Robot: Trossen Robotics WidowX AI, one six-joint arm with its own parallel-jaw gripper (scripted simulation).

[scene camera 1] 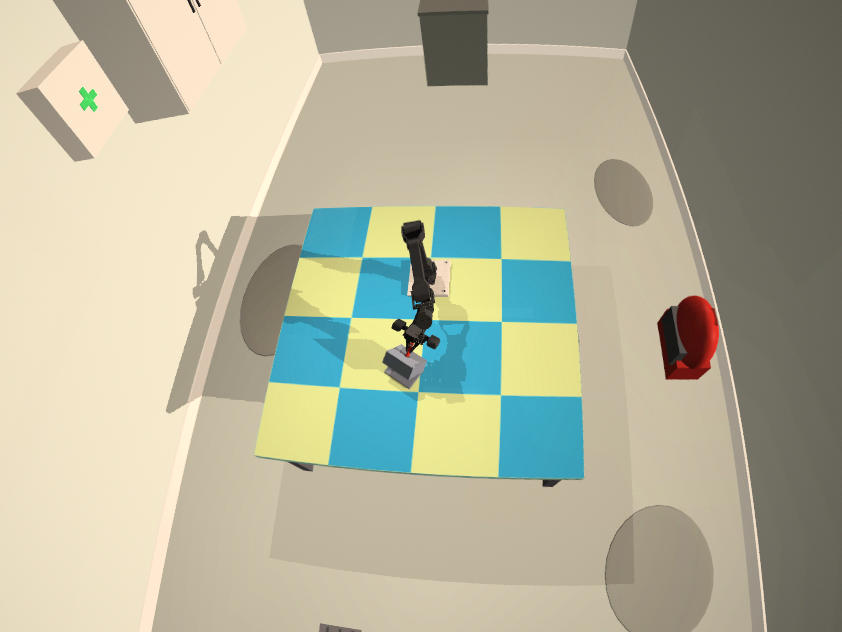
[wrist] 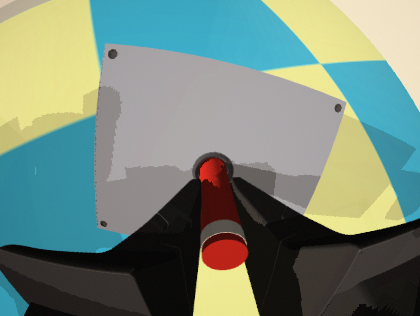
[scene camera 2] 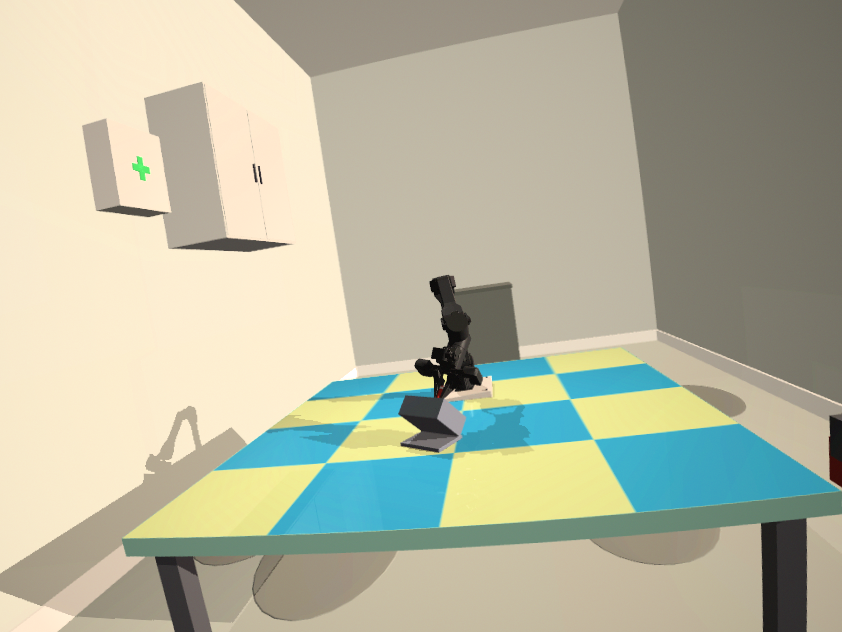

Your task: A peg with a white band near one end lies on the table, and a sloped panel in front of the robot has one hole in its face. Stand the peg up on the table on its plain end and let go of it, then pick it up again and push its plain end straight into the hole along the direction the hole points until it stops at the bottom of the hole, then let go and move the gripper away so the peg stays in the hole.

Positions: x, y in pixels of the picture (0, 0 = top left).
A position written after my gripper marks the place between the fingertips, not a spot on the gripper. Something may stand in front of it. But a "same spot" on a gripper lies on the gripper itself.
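My gripper is visible in scene camera 1 (408, 352), and also in the wrist view and in scene camera 2. On a sloped panel (scene camera 1: 394, 359) and (scene camera 2: 416, 400) are the same spot. On my gripper (wrist: 291, 257) and (scene camera 2: 438, 377) are the same spot.
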